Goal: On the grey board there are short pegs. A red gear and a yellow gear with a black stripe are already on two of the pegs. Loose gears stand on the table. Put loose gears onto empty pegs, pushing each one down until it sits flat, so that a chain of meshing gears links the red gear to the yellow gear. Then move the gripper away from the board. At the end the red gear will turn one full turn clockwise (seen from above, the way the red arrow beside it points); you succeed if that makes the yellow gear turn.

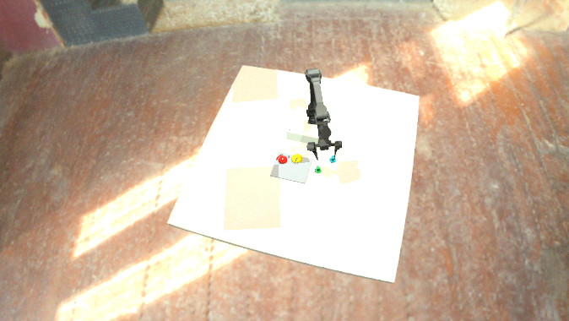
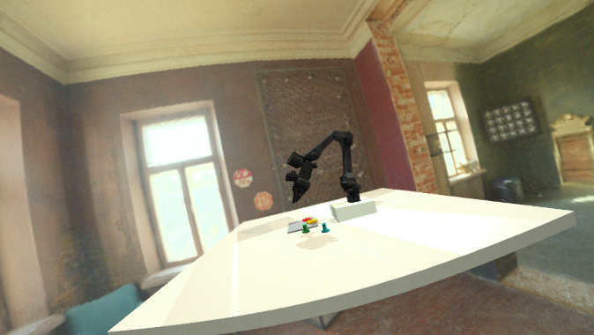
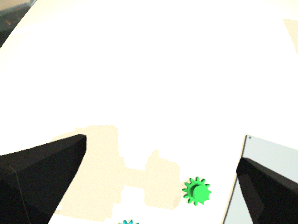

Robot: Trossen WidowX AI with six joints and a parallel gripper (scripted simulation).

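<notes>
The teal gear is 110 mm behind my gripper tip, 30 mm to the left of it and 150 mm below it. The rest, counted from my gripper tip: red arrow (70 mm behind, 290 mm to the right, 160 mm below); then green gear (20 mm behind, 50 mm to the right, 150 mm below); then red gear (50 mm behind, 270 mm to the right, 150 mm below).
</notes>
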